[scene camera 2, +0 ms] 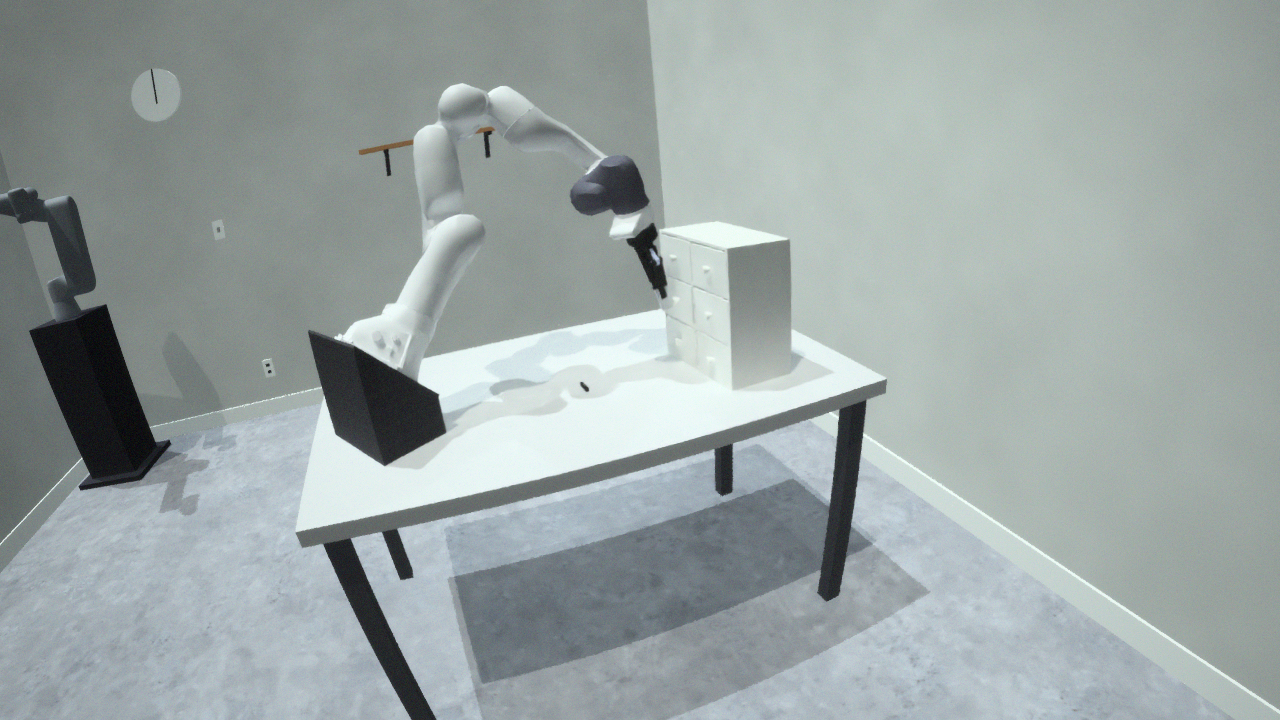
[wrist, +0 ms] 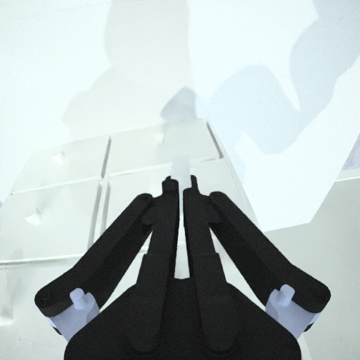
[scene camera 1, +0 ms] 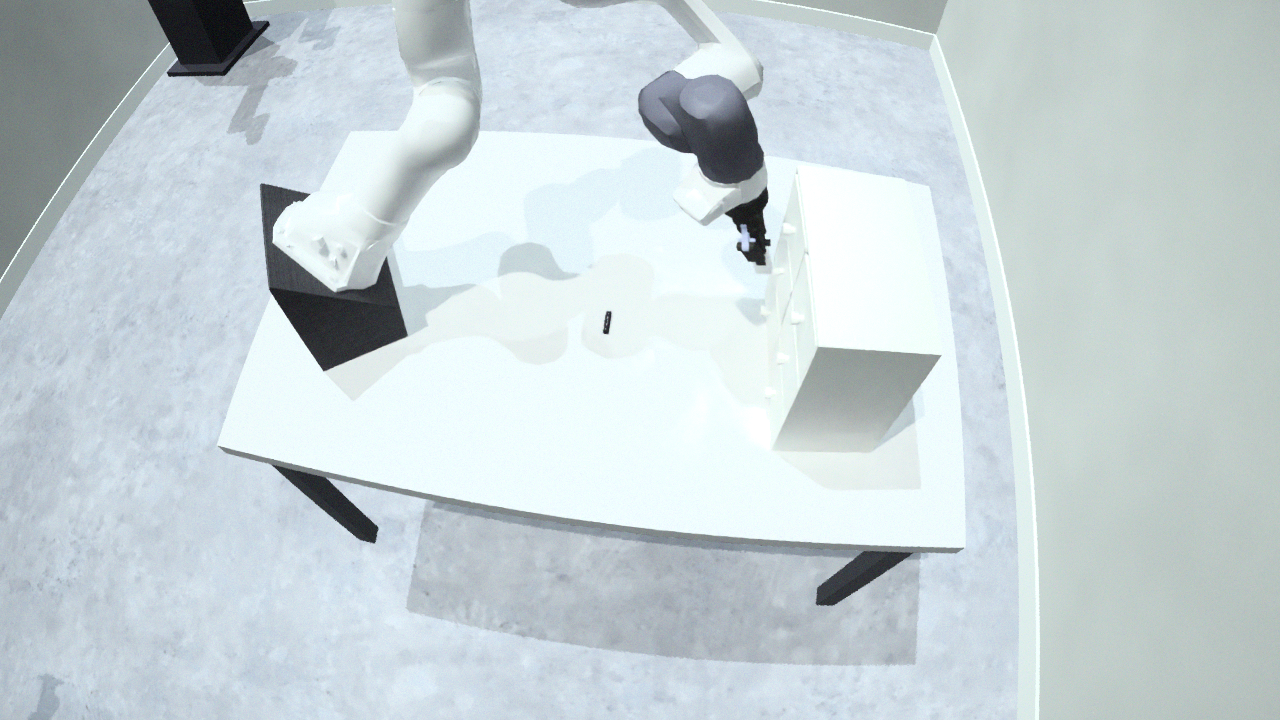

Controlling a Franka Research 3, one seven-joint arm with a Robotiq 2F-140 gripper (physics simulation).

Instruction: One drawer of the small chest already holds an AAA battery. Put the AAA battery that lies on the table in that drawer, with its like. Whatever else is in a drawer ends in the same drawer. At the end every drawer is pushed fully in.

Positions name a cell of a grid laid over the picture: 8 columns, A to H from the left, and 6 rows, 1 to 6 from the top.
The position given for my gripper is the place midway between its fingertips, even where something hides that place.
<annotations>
my gripper: scene camera 2 E3; wrist E3; scene camera 1 E3
</annotations>
